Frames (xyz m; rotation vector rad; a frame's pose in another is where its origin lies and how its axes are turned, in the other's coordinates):
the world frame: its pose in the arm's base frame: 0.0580 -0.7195 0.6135 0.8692 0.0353 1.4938
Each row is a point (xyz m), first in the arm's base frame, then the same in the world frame.
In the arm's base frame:
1: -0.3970 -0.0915 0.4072
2: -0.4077 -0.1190 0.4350
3: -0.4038 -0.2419 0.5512
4: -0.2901 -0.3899 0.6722
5: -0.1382 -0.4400 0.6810
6: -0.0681 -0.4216 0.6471
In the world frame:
1: 0.3822 0.1778 -0.6828
2: 0.3704 0.2055 -0.6557
3: 0.3207 0.2816 -0.5130
4: 0.2664 0.2716 -0.2975
5: 0.2479 0.1562 -0.1880
6: 0.2569 0.0768 -0.1840

